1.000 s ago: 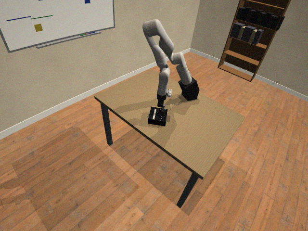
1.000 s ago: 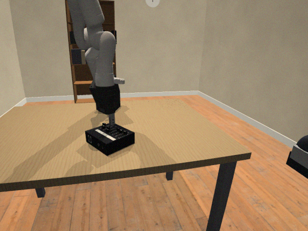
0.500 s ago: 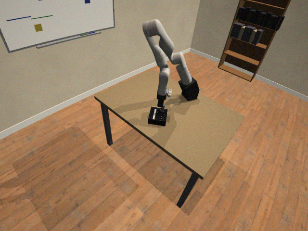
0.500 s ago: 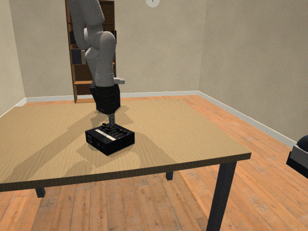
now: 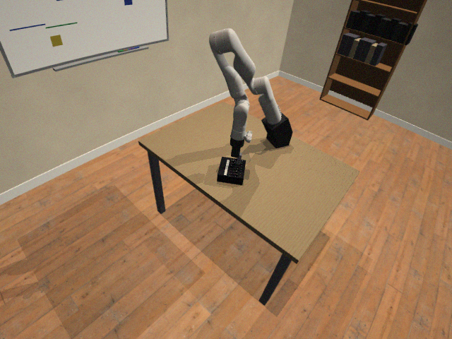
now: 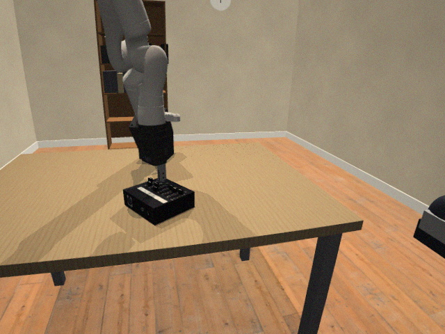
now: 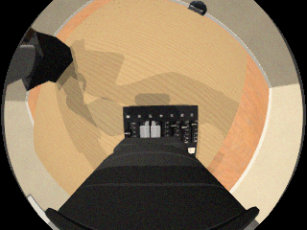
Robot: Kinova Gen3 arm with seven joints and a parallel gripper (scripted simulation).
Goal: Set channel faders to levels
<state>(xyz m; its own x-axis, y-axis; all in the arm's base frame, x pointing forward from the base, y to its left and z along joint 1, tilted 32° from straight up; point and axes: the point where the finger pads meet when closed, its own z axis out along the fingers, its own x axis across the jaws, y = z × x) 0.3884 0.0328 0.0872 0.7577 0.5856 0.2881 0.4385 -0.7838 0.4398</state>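
Right now my hand is 4 cm to the left of the fader and 3 cm above it.
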